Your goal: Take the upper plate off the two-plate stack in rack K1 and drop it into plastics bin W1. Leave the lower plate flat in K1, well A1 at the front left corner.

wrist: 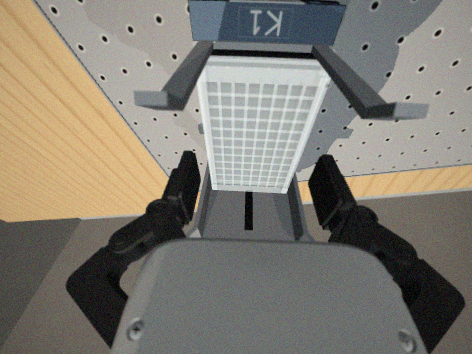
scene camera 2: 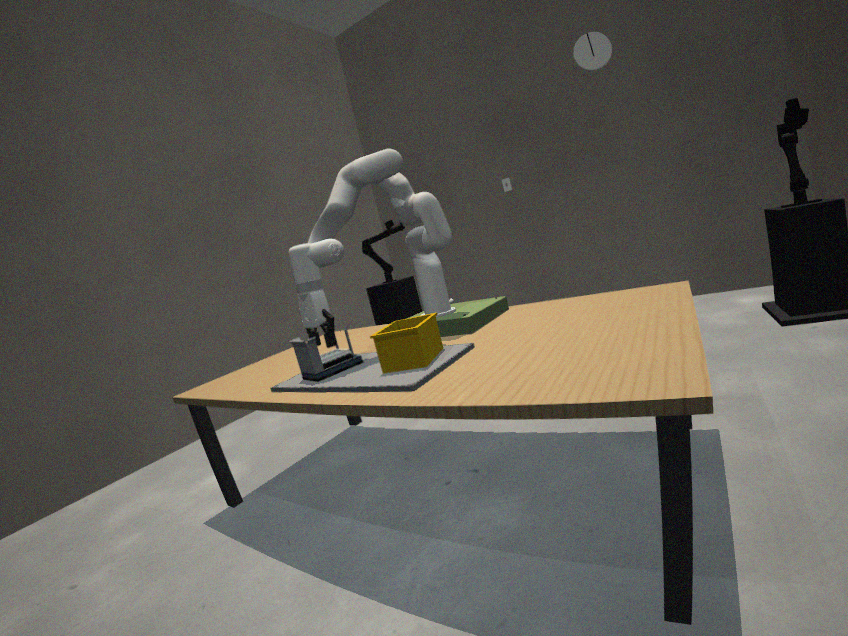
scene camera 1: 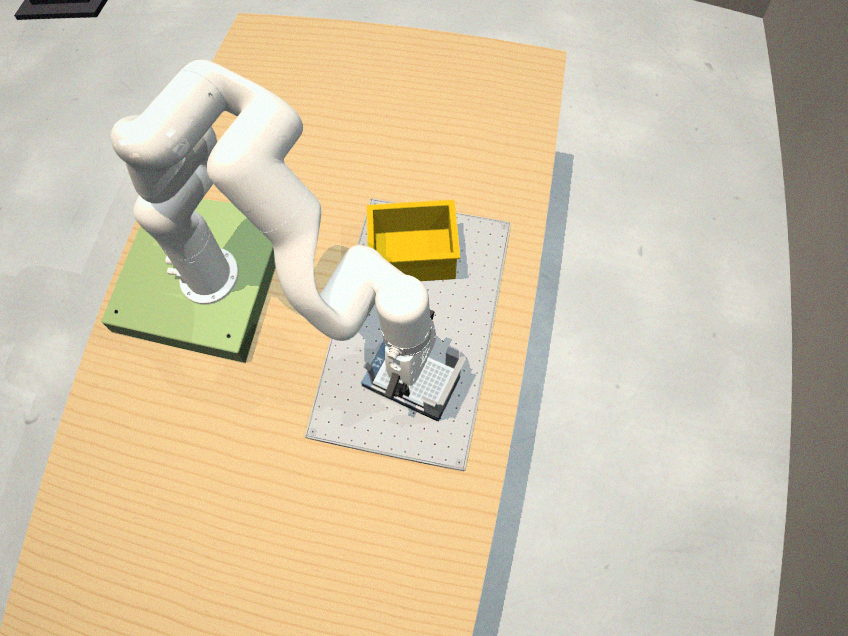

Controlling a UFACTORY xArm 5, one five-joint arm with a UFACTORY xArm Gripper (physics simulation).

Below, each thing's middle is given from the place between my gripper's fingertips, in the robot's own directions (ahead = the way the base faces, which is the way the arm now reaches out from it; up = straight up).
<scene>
Right now the white gridded plate (scene camera 1: 434,376) is 3 cm below my hand.
</scene>
